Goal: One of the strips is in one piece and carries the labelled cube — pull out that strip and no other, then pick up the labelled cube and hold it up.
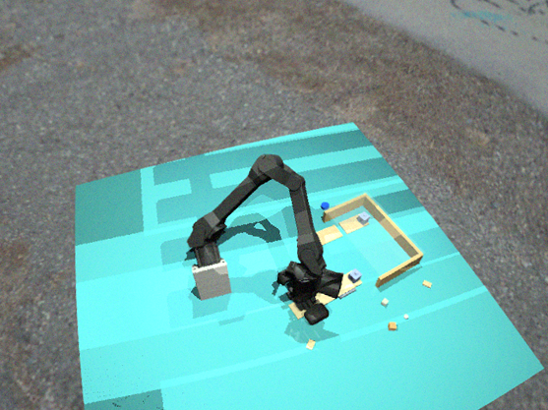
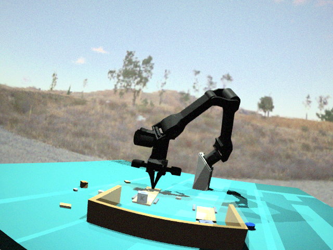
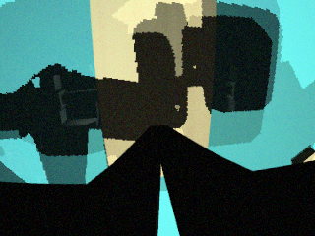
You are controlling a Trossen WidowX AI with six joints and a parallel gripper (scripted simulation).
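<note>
The strip is 90 mm ahead of my gripper tip and 20 mm to the left of it. Round my gripper tip: blue object (360 mm to the left, 240 mm ahead).
</note>
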